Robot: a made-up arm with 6 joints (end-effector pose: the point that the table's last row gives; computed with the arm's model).
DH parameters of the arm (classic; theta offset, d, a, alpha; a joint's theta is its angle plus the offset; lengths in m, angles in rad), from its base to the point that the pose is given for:
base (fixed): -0.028 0 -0.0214 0
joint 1: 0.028 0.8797 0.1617 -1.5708
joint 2: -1.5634 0 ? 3.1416
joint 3: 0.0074 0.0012 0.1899 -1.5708
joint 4: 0 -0.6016 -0.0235 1.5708
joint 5: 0 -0.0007 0.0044 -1.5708
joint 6: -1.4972 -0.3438 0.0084 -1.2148
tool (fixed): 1.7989 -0.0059 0 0
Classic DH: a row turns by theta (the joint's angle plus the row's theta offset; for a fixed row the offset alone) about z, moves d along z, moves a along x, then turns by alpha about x.
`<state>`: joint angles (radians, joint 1 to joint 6).
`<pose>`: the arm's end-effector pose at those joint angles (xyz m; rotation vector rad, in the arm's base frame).
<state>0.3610 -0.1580 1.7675 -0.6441 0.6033 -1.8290</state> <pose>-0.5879 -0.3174 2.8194 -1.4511 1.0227 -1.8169</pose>
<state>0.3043 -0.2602 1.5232 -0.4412 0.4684 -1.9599</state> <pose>-0.6216 -0.2397 2.9009 -1.6932 1.1448 -1.9633</pose>
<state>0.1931 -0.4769 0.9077 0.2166 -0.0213 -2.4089</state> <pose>-0.3938 -0.0693 2.9424 2.0919 -1.0645 1.3178</pose>
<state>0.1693 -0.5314 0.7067 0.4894 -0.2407 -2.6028</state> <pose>-0.2511 -0.0789 2.8677 2.1248 -1.0305 0.8460</pose>
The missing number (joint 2, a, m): 1.2358
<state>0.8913 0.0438 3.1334 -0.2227 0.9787 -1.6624</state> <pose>-0.3543 -0.4954 1.7098 -0.0339 1.0974 -0.8511</pose>
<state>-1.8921 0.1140 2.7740 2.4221 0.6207 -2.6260</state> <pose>0.2380 0.4312 2.4730 -2.3476 -0.8755 -0.3551</pose>
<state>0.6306 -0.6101 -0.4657 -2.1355 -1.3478 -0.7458</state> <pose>-0.1433 0.2903 2.3722 2.1245 1.7084 1.2058</pose>
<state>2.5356 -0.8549 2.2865 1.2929 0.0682 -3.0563</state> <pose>1.3792 -0.9819 1.5150 -1.4052 0.3734 -0.0909</pose>
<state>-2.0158 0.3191 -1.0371 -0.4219 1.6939 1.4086</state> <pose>-0.6360 -0.9710 1.6176 -1.0254 1.4816 -1.6881</pose>
